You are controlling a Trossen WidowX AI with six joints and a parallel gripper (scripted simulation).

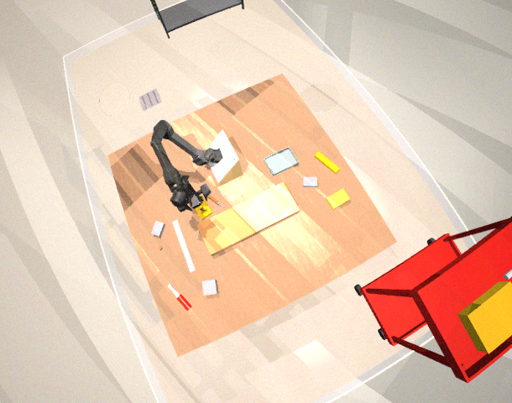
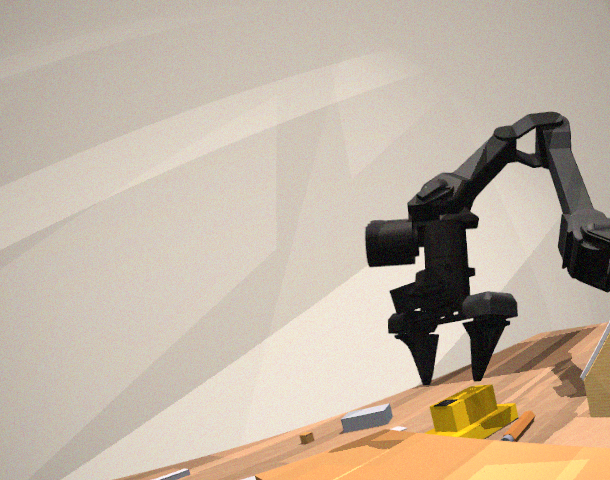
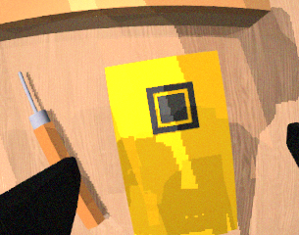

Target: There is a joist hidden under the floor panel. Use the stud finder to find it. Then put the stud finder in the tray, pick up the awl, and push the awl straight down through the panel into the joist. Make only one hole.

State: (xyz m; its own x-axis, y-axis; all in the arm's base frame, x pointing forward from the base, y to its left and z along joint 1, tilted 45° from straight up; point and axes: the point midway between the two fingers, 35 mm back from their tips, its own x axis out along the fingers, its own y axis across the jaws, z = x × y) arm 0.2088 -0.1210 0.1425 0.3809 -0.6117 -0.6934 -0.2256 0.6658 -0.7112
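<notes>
Now: the yellow stud finder 30 mm below my gripper tip. Round my gripper tip: metal ruler (150 mm ahead, 160 mm to the right, 80 mm below); then awl (10 mm behind, 90 mm to the left, 70 mm below); then small orange cube (120 mm ahead, 290 mm to the right, 70 mm below).
</notes>
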